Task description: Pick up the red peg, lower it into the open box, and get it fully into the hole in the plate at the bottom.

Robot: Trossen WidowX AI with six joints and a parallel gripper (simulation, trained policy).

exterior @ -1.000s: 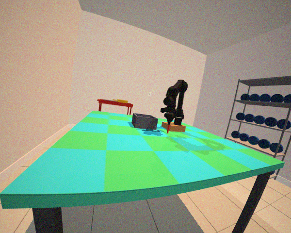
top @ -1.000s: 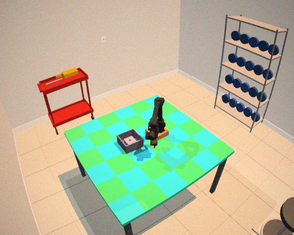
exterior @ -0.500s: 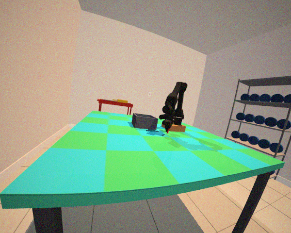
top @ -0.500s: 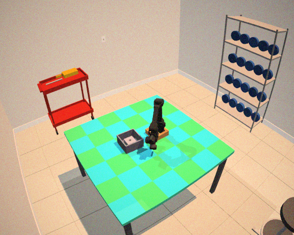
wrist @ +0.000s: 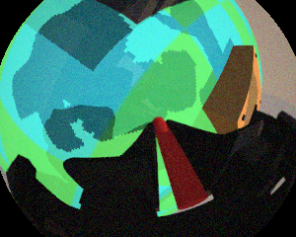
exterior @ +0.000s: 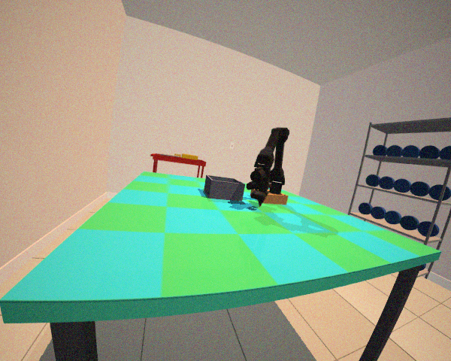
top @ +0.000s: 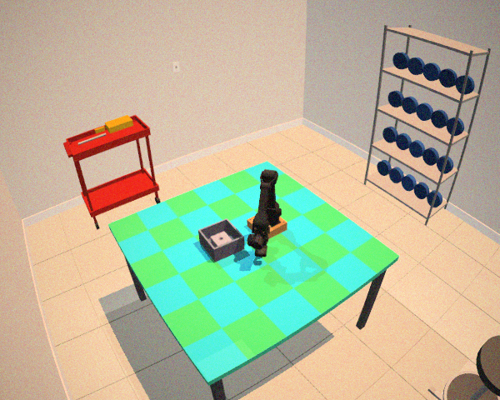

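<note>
Right now my gripper tip is 18 cm short of the pale plate, 15 cm to the left of it and 4 cm below it. From my gripper tip the other things lie so: red peg (1 cm ahead, 1 cm to the left, 3 cm above); grey box (18 cm ahead, 15 cm to the right, 2 cm above).
</note>
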